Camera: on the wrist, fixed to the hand. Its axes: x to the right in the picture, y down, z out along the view.
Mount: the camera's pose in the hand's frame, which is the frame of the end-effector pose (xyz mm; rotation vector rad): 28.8 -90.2 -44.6 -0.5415 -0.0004 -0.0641
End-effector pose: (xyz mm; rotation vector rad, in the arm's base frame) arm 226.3 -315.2 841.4 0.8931 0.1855 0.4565
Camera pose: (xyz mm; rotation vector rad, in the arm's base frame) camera 264.2 -319.1 743.9 0.3556 0.0819 0.4182
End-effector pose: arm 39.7 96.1 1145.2 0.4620 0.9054 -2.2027
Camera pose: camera -42.6 160.7 1140.9 0.1726 1.4698 -1.9008
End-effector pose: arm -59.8 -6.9 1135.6 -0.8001 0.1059 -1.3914
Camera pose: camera -151.2 -49.3 1163.8 -1.2583 0.4748 -1.4407
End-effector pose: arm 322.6 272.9 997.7 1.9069 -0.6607 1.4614
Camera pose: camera 366.1 366.2 1016.9 1.4899 -0.8821 1.0982
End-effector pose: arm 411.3 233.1 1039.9 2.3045 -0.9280 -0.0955
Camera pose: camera 499.7 287.6 1026.6 1.8284 -0.7190 -0.3320
